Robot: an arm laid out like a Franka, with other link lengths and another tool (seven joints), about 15 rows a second.
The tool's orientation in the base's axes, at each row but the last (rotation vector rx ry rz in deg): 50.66, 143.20, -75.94; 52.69, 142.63, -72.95; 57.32, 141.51, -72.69; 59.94, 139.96, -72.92; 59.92, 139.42, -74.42; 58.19, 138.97, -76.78; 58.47, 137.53, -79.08
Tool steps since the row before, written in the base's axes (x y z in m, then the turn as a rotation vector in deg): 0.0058, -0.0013, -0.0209, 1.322, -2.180, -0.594; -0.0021, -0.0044, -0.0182, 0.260, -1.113, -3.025; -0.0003, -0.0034, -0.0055, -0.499, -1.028, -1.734; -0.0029, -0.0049, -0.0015, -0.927, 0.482, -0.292; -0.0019, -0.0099, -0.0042, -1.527, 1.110, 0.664; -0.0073, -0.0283, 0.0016, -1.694, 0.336, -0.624; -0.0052, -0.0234, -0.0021, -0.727, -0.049, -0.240
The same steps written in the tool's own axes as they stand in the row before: 0.0034, 0.0173, 0.0126, -1.738, 0.247, 1.942; 0.0076, 0.0089, 0.0148, 0.621, 1.678, 2.693; 0.0010, 0.0020, 0.0061, 0.657, 0.387, 1.932; 0.0004, -0.0028, 0.0051, 1.054, -0.248, -0.064; -0.0016, -0.0022, 0.0106, 1.359, -1.039, -1.038; -0.0087, -0.0159, 0.0230, 1.716, -0.554, 0.349; -0.0061, -0.0096, 0.0212, 0.632, -0.321, 0.293
